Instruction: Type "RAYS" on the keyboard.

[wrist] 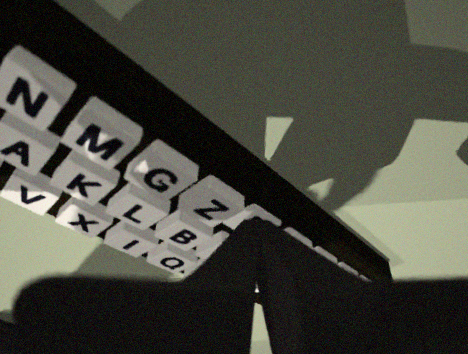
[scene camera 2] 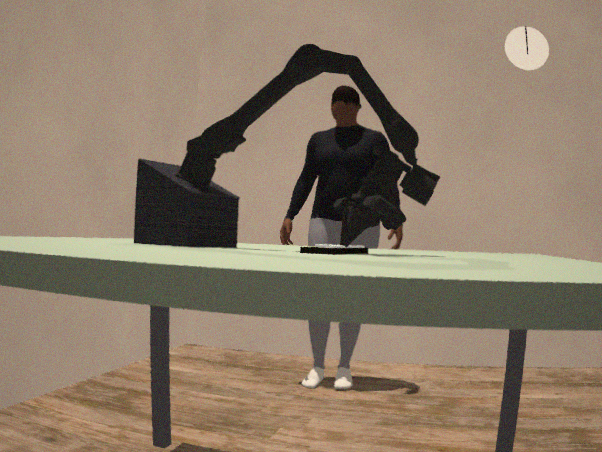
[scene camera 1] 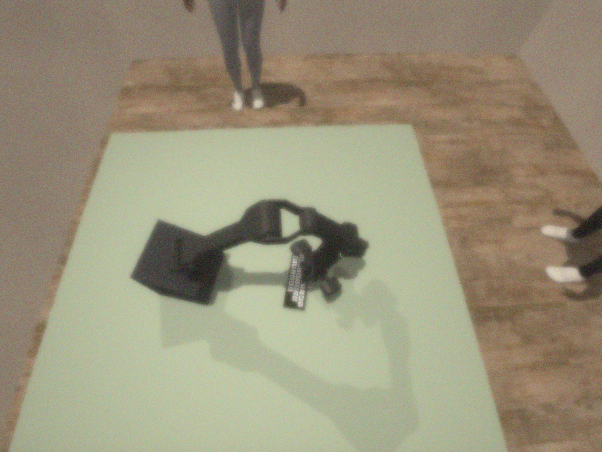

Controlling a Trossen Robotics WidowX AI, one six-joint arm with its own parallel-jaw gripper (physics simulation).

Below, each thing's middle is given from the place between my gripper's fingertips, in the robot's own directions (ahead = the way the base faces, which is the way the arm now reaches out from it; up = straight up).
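Labels:
Here is the z key (wrist: 211, 201), and my hand is 10 mm short of it and 20 mm to the right of it.

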